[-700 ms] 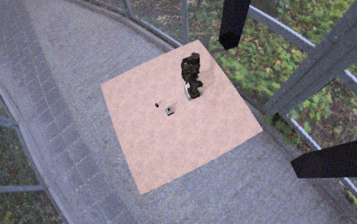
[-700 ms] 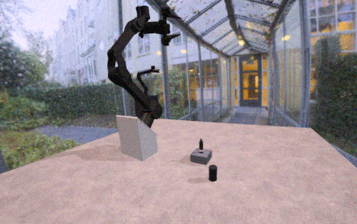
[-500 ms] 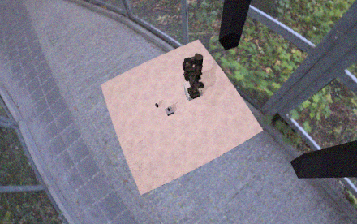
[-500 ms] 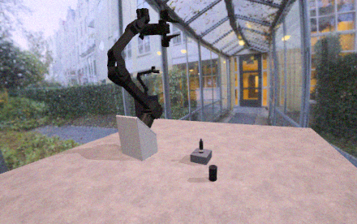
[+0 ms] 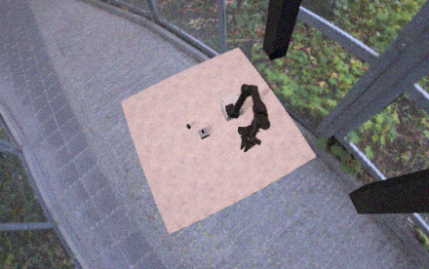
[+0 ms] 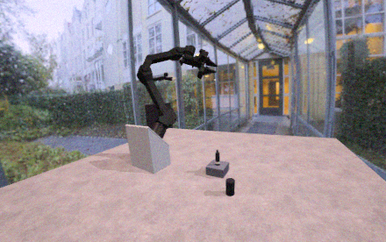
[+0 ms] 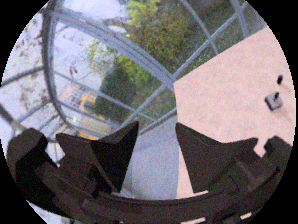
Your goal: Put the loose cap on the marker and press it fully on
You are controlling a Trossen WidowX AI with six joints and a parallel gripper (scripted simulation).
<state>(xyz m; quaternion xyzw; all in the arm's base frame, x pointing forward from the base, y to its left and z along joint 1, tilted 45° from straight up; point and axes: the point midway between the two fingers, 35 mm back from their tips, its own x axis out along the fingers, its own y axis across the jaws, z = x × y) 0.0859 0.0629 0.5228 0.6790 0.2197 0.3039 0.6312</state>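
My gripper tip is now 470 mm to the left of the dark marker cap, 420 mm above it and 260 mm short of it. From my gripper tip the other things lie so: dark holder block 430 mm below, 360 mm to the right, 170 mm ahead.
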